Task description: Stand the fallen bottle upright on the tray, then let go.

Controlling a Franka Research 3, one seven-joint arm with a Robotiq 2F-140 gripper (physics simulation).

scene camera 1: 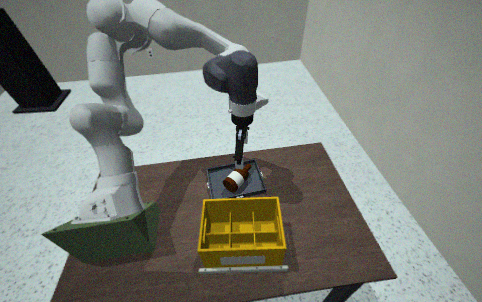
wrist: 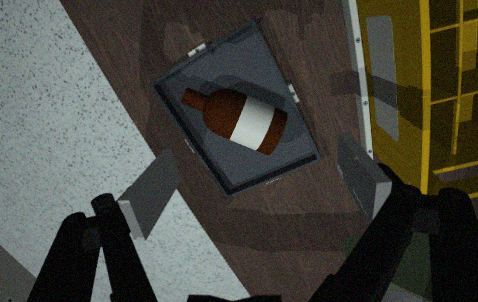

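The brown bottle (scene camera 1: 236, 178) (wrist: 252, 125) with a white label lies on its side on the dark grey tray (scene camera 1: 215, 176) (wrist: 240, 60). In the wrist view its neck points to the upper left and its base to the lower right; in the scene view the neck points to the back right. My gripper (scene camera 1: 239, 162) (wrist: 253, 159) is open and empty, pointing down above the tray. In the wrist view its two pads stand wide apart, below and to either side of the bottle. In the scene view the fingers overlap, near the neck end.
A yellow crate (scene camera 1: 242, 258) (wrist: 425, 50) with divided compartments stands in front of the tray in the scene view, and at the right in the wrist view. The brown table (scene camera 1: 330, 220) (wrist: 280, 220) carries both. The arm's green base (scene camera 1: 110, 237) is at the table's left.
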